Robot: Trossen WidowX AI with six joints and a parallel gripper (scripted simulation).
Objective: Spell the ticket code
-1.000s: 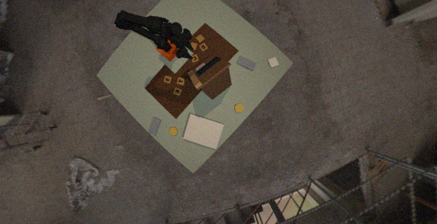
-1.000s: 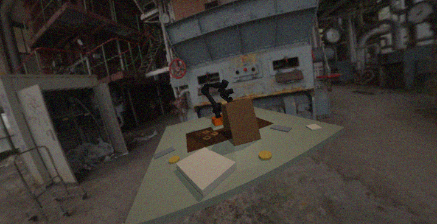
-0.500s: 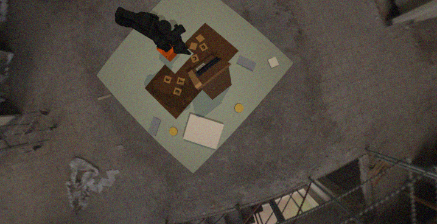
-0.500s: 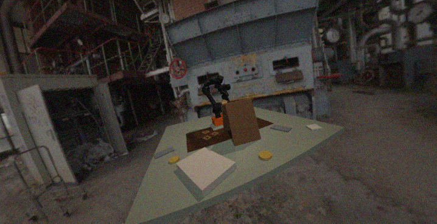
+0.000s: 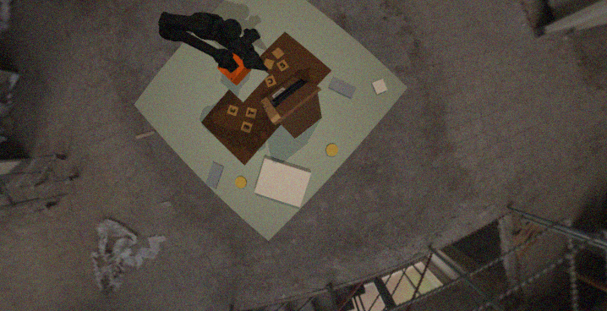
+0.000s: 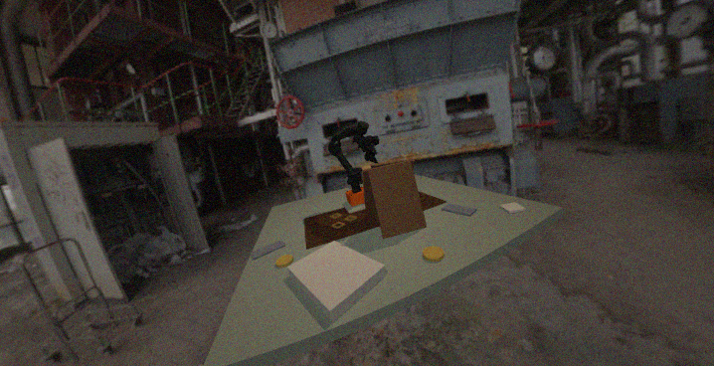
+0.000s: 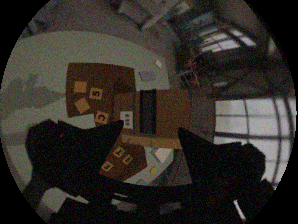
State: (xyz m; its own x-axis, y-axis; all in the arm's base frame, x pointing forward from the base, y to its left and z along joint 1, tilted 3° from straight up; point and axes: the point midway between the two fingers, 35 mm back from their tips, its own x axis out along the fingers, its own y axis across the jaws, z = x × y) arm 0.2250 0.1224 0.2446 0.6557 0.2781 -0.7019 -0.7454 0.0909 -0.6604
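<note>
My gripper tip is 170 mm past the tan tile, 140 mm to the right of it and 300 mm above it. Round my gripper tip: white slab 450 mm ahead, 320 mm to the right, 280 mm below; brown mat 50 mm behind, 90 mm to the right, 300 mm below; white ticket 50 mm ahead, 10 mm to the right, 230 mm below.
</note>
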